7 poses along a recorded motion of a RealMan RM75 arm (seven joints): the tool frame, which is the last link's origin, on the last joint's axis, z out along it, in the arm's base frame.
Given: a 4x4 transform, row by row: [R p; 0 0 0 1], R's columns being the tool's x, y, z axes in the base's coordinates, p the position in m. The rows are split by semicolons.
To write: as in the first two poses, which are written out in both.
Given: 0.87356 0.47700 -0.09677 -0.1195; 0.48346 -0.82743 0.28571 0.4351; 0.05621 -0.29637 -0.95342 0.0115; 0 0 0 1
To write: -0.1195 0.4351 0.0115 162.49 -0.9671 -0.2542 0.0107
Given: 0.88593 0.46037 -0.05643 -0.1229; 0.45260 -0.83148 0.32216 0.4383; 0.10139 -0.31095 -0.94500 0.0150; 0 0 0 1
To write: -0.1229 0.4383 0.0150 160.96 -0.9702 -0.2419 -0.0119
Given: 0.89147 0.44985 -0.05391 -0.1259; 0.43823 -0.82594 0.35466 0.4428; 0.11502 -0.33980 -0.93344 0.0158; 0 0 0 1
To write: -0.1259 0.4428 0.0158 159.06 -0.9715 -0.2363 -0.0163
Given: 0.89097 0.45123 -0.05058 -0.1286; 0.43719 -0.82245 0.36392 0.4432; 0.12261 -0.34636 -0.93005 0.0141; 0 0 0 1
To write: -0.1286 0.4432 0.0141 158.55 -0.9714 -0.2369 -0.0192
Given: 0.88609 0.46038 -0.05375 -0.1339; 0.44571 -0.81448 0.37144 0.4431; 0.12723 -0.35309 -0.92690 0.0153; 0 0 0 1
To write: -0.1339 0.4431 0.0153 158.07 -0.9700 -0.2423 -0.0196
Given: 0.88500 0.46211 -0.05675 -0.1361; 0.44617 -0.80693 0.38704 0.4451; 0.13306 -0.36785 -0.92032 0.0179; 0 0 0 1
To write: -0.1361 0.4451 0.0179 157.09 -0.9696 -0.2438 -0.0205
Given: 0.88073 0.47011 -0.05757 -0.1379; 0.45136 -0.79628 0.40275 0.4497; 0.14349 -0.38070 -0.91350 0.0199; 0 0 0 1
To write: -0.1379 0.4497 0.0199 156.14 -0.9684 -0.2485 -0.0232
